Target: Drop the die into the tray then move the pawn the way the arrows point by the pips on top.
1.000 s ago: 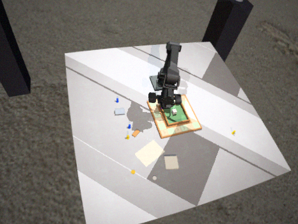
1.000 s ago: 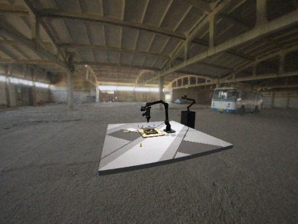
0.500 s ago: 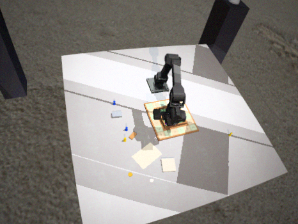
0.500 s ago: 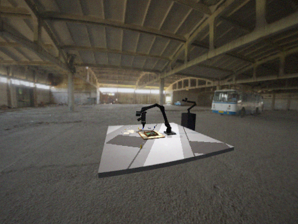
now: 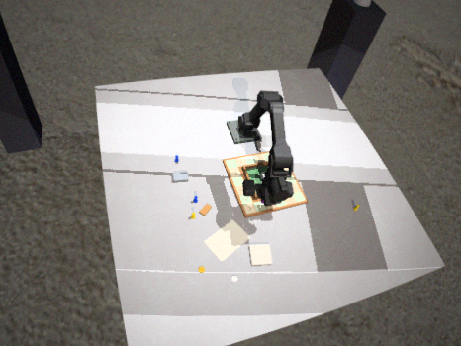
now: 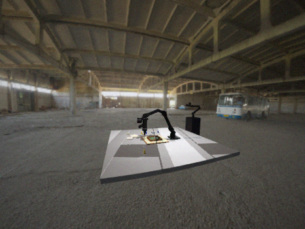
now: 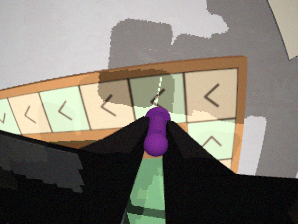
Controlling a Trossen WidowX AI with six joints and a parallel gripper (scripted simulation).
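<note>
Now: gripper tip 10 mm below the purple pawn. Round my gripper tip: cream card (170 mm to the right, 100 mm ahead, 60 mm below); then die (130 mm behind, 70 mm to the left, 40 mm below); then green dice tray (120 mm behind, 70 mm to the left, 60 mm below).
</note>
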